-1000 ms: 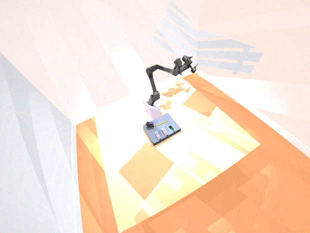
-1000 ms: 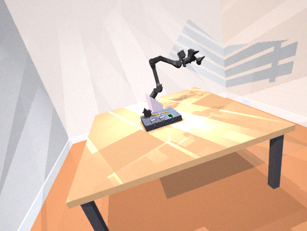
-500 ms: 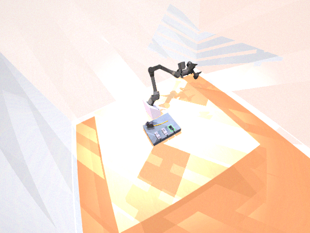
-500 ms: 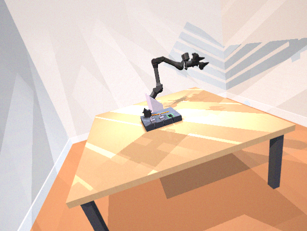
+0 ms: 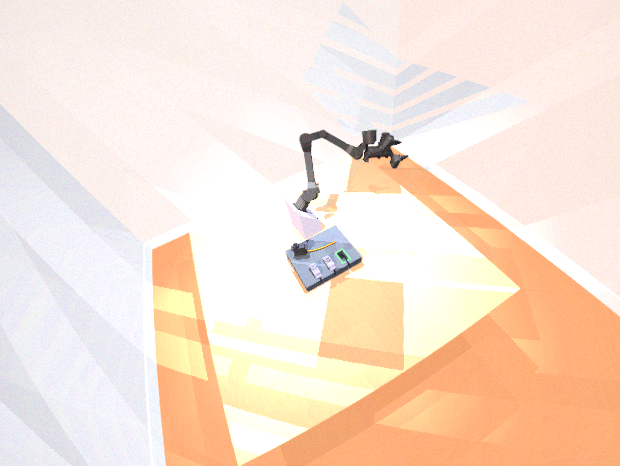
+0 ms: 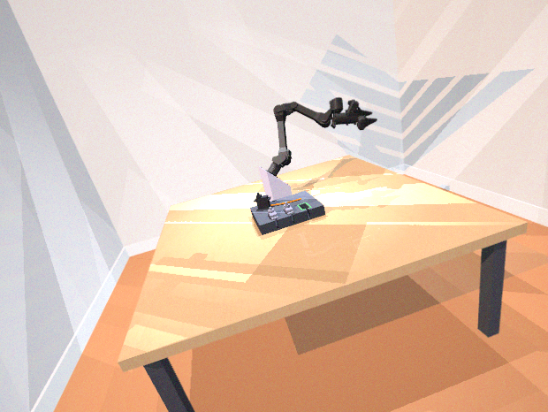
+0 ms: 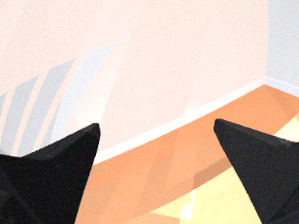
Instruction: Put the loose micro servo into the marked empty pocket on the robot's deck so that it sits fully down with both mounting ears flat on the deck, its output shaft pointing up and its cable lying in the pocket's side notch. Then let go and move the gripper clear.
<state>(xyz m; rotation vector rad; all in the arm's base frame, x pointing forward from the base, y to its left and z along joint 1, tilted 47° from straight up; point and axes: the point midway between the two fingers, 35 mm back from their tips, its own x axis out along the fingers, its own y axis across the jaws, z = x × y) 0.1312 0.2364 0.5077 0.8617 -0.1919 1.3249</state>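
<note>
The grey robot deck is 80 mm ahead of my gripper tip, 590 mm to the right of it and 300 mm below it.
</note>
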